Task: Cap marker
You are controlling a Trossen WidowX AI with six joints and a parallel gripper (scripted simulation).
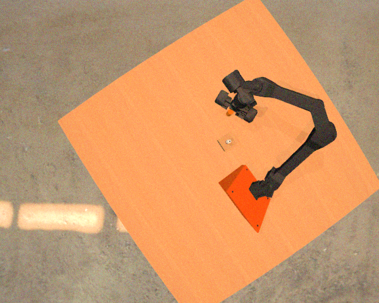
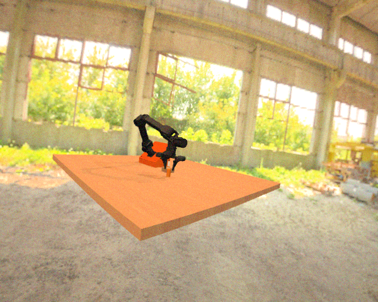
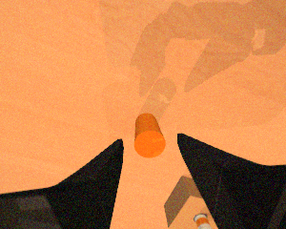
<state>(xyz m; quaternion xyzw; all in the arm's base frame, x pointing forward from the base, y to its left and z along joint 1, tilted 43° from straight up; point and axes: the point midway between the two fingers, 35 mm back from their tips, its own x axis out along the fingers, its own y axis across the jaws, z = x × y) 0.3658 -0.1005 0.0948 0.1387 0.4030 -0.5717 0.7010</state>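
Right now the orange cap is 2 cm below my gripper tip. From my gripper tip the other things lie so: holder block (11 cm behind, 10 cm to the left, 3 cm below).
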